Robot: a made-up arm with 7 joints.
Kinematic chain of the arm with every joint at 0, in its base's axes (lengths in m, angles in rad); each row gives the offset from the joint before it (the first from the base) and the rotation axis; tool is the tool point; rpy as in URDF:
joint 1: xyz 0 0 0.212 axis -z
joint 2: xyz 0 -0.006 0.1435 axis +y
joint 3: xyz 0 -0.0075 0.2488 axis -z
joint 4: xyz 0 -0.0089 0.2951 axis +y
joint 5: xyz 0 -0.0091 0.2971 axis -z
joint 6: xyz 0 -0.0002 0.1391 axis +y
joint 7: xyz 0 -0.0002 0.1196 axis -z
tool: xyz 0 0 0 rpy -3.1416 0 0
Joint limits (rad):
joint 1: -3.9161..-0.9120
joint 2: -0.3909..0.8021
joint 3: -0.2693..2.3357
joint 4: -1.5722..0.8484
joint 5: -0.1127..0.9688
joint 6: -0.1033..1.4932
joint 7: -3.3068..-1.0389
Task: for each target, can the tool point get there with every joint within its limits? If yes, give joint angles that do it. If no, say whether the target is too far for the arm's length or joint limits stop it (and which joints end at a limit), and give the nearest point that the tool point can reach.
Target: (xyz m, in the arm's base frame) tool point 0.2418 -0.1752 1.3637
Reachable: yes | joints -2.4572 -0.0790 0.2044 -0.5570 0.3677 0.7506 -1.2442
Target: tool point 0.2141 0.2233 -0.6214
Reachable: no: joint limits stop it (at a limit: joint 1, joint 2, joint 3, joint 4, joint 6) | nearest point 0.0827 0.7515 0.4554 | short by 1.207 m
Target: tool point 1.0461 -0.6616 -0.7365
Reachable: no: too far | nearest point 0.6052 -0.3828 0.6346 | short by 1.467 m
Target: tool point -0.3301 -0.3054 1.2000
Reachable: yes | joints -2.6951 0.4052 1.2557 -1.0344 0.8323 0.2234 -2.7419
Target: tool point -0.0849 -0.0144 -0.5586
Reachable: no: joint limits stop it (at a limit: joint 2, joint 3, joint 4, joint 6) | nearest point -0.7445 -0.1263 0.4557 | short by 1.215 m
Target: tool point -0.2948 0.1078 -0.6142
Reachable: no: joint limits stop it (at a limit: joint 2, joint 3, joint 4, joint 6) | nearest point -0.7095 0.2594 0.4555 | short by 1.157 m
